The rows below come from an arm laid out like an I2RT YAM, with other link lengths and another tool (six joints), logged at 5 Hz.
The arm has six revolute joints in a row. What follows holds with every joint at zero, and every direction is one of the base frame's.
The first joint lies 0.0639 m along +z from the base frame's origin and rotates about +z.
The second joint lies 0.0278 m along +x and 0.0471 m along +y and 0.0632 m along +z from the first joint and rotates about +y.
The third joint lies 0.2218 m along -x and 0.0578 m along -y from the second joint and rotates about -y.
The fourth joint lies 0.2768 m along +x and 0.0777 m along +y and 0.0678 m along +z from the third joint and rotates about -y.
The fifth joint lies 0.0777 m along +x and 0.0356 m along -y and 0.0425 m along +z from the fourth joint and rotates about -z.
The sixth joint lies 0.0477 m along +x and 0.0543 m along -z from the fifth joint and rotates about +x.
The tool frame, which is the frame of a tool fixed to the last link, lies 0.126 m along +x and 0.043 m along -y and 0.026 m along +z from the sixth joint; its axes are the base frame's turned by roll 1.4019, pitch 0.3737 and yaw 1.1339 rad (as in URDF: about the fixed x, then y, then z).
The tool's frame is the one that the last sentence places.
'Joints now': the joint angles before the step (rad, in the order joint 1, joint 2, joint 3, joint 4, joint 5, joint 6). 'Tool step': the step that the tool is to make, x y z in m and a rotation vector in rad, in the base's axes. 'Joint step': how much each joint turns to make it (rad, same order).
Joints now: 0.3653 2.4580 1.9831 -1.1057 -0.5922 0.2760
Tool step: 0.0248 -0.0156 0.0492 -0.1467 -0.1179 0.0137
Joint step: 0.0163 -0.0226 0.1634 -0.1299 0.1796 -0.0008
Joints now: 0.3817 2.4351 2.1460 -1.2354 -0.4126 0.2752
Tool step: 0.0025 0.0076 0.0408 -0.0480 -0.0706 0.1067
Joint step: 0.0341 -0.0009 0.1433 -0.1281 0.0676 -0.0822
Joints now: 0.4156 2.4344 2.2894 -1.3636 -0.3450 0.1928
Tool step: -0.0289 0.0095 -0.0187 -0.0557 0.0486 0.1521
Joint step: 0.0488 0.0028 -0.0588 -0.0418 0.0286 -0.1096
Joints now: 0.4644 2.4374 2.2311 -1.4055 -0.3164 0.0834
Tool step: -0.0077 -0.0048 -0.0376 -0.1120 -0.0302 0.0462
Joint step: 0.0412 0.0002 -0.1316 0.1066 0.1133 0.0010
